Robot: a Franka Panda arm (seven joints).
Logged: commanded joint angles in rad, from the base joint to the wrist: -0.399, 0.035, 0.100, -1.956, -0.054, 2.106, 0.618; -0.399, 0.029, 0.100, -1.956, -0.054, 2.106, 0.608; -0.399, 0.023, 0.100, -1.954, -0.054, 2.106, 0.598; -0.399, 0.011, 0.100, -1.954, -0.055, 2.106, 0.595; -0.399, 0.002, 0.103, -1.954, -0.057, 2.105, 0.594; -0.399, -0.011, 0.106, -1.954, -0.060, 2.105, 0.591; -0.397, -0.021, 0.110, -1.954, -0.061, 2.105, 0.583; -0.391, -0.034, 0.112, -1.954, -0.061, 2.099, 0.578; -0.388, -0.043, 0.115, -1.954, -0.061, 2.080, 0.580; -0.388, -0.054, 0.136, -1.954, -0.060, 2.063, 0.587; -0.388, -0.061, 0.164, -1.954, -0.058, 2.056, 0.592; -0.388, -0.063, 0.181, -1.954, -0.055, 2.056, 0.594; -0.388, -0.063, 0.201, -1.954, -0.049, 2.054, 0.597; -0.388, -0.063, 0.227, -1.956, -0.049, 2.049, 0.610; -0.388, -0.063, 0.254, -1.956, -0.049, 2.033, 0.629; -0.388, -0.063, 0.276, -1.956, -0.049, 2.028, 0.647; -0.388, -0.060, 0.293, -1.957, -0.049, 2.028, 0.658; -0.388, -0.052, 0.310, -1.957, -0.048, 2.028, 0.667; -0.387, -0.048, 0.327, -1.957, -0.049, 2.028, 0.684; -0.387, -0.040, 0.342, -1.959, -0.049, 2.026, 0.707
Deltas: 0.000, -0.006, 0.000, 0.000, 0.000, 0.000, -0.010; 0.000, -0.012, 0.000, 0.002, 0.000, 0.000, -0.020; 0.000, -0.024, 0.000, 0.002, -0.001, 0.000, -0.023; 0.000, -0.033, 0.003, 0.002, -0.003, -0.001, -0.024; 0.000, -0.046, 0.006, 0.002, -0.006, -0.001, -0.027; 0.002, -0.056, 0.010, 0.002, -0.007, -0.001, -0.035; 0.008, -0.069, 0.012, 0.002, -0.007, -0.007, -0.040; 0.011, -0.078, 0.015, 0.002, -0.007, -0.026, -0.038; 0.011, -0.089, 0.036, 0.002, -0.006, -0.043, -0.031; 0.011, -0.096, 0.064, 0.002, -0.004, -0.050, -0.026; 0.011, -0.098, 0.081, 0.002, -0.001, -0.050, -0.024; 0.011, -0.098, 0.101, 0.002, 0.005, -0.052, -0.021; 0.011, -0.098, 0.127, 0.000, 0.005, -0.057, -0.008; 0.011, -0.098, 0.154, 0.000, 0.005, -0.073, 0.011; 0.011, -0.098, 0.176, 0.000, 0.005, -0.078, 0.029; 0.011, -0.095, 0.193, -0.001, 0.005, -0.078, 0.040; 0.011, -0.087, 0.210, -0.001, 0.006, -0.078, 0.049; 0.012, -0.083, 0.227, -0.001, 0.005, -0.078, 0.066; 0.012, -0.075, 0.242, -0.003, 0.005, -0.080, 0.089
